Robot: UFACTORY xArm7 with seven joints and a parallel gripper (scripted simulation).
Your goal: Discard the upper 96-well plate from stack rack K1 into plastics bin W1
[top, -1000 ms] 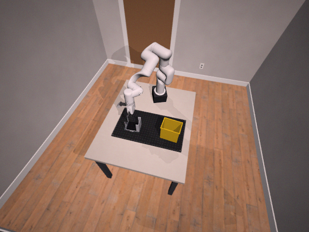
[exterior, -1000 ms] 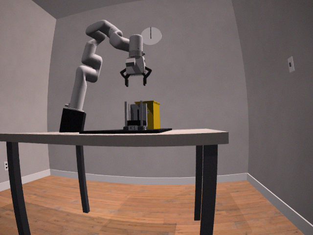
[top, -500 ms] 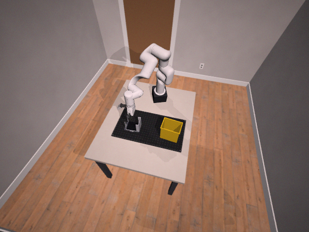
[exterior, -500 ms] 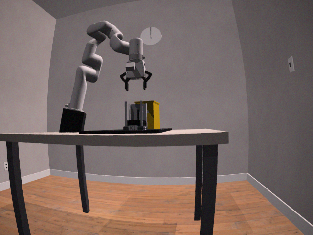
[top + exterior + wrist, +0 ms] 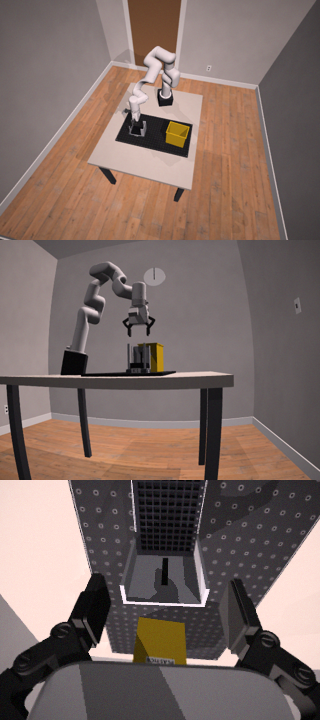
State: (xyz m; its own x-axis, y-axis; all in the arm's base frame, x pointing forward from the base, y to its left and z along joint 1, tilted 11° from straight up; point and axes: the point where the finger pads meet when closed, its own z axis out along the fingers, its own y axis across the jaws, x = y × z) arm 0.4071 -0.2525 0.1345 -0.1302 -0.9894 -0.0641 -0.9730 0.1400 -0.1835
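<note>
My gripper is now 150 mm above the black 96-well plate. Round my hand: rack label K1: 10 mm behind, 90 mm to the right, 180 mm below; yellow bin W1: 60 mm ahead, 370 mm to the left, 100 mm below.
</note>
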